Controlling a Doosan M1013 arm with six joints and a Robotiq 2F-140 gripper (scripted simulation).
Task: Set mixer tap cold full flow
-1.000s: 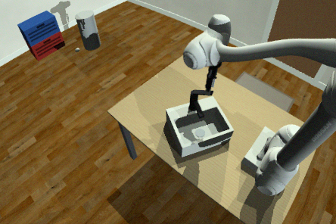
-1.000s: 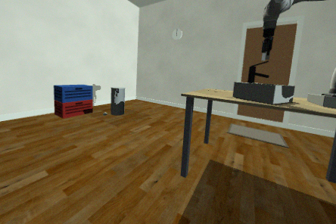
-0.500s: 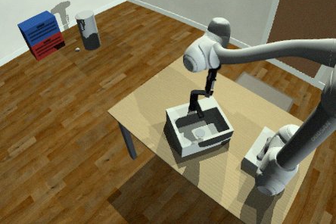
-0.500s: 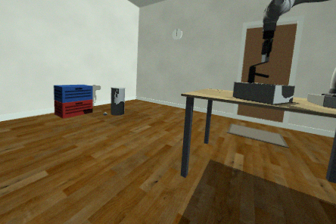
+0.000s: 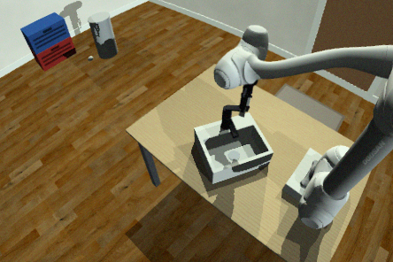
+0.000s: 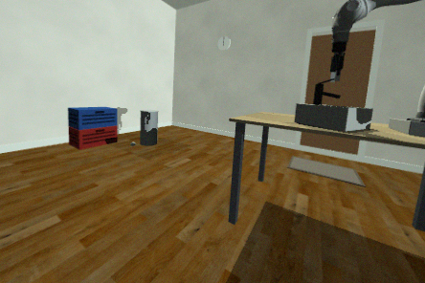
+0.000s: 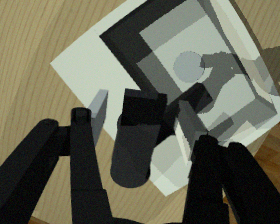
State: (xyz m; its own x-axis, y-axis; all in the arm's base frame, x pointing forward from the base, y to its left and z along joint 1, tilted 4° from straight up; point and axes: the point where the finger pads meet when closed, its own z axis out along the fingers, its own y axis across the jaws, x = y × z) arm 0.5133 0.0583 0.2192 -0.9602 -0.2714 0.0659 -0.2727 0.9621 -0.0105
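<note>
Now: hand 30 mm short of the lever, 30 mm above it and 10 mm to the right of it. Also, from my hand: white sink basin (280 mm below, 80 mm to the left, 20 mm behind).
</note>
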